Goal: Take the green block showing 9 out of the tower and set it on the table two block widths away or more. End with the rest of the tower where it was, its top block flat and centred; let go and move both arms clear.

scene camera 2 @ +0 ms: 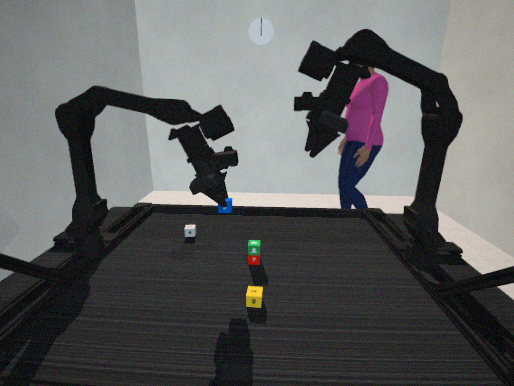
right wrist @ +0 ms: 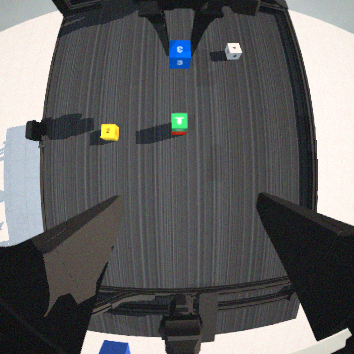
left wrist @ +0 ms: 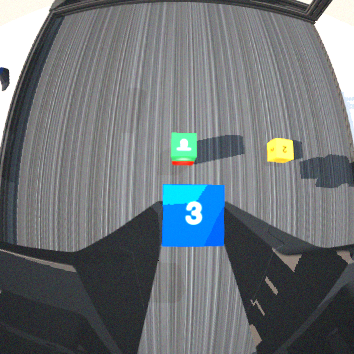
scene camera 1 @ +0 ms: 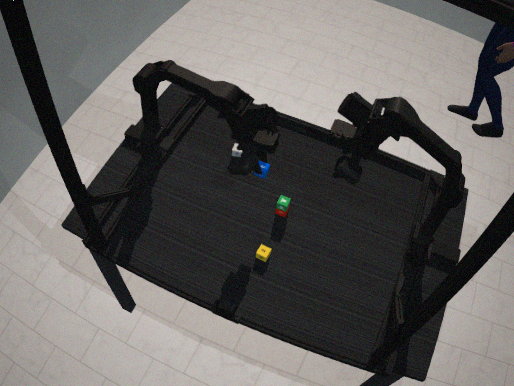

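Where they show: left gripper, fingertip midpoint: (scene camera 2: pixel 226 204) (right wrist: pixel 179 54) (left wrist: pixel 191 208) (scene camera 1: pixel 263 169); right gripper, fingertip midpoint: (scene camera 2: pixel 308 154) (right wrist: pixel 191 201); left arm's base at its link origin: (scene camera 2: pixel 90 249) (scene camera 1: pixel 151 157); right arm's base at its link origin: (scene camera 2: pixel 419 259) (right wrist: pixel 180 303) (scene camera 1: pixel 415 259).
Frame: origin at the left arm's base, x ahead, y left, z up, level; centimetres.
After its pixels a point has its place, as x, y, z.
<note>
The green block (scene camera 1: pixel 283 202) {46.7, -0.4, 3.9} (scene camera 2: pixel 254 247) {46.7, -1.4, 3.3} (left wrist: pixel 183 146) {46.3, 0.2, 3.8} (right wrist: pixel 179 121) {46.9, 0.4, 3.8} sits flat on the red block (scene camera 1: pixel 281 212) {46.9, -1.3, -0.1} (scene camera 2: pixel 254 260) {46.7, -1.4, -0.6} (left wrist: pixel 183 162) {45.0, 0.1, -0.3} (right wrist: pixel 179 133) {48.3, 0.5, -0.7}, near the table's middle; its digit is blurred. My left gripper (left wrist: pixel 191 208) {39.3, 0.1, 14.7} is shut on the blue block (scene camera 1: pixel 263 169) {39.7, -0.7, 15.9} (scene camera 2: pixel 226 205) (left wrist: pixel 193 215) {39.0, 0.1, 15.9} (right wrist: pixel 180 54) {40.2, 0.2, 15.9} showing 3. It holds it level in the air, apart from the tower, to the tower's left in both scene views. My right gripper (scene camera 2: pixel 311 153) {59.4, 0.0, 28.1} (right wrist: pixel 191 201) {59.4, 0.0, 28.1} is open and empty, high above the table at the right.
A yellow block (scene camera 1: pixel 263 252) {47.6, -16.7, 1.0} (scene camera 2: pixel 254 297) {47.5, -17.8, 0.7} (left wrist: pixel 280 150) {47.0, -15.4, 1.0} (right wrist: pixel 109 132) {47.9, -15.6, 1.0} stands on the table in front of the tower in scene camera 2. A white block (scene camera 1: pixel 236 150) {24.8, 13.9, 0.9} (scene camera 2: pixel 190 230) {25.2, 13.7, 0.4} (right wrist: pixel 233 51) {26.1, 14.9, 1.0} stands left of the tower. A person (scene camera 2: pixel 370 110) stands beyond the table.
</note>
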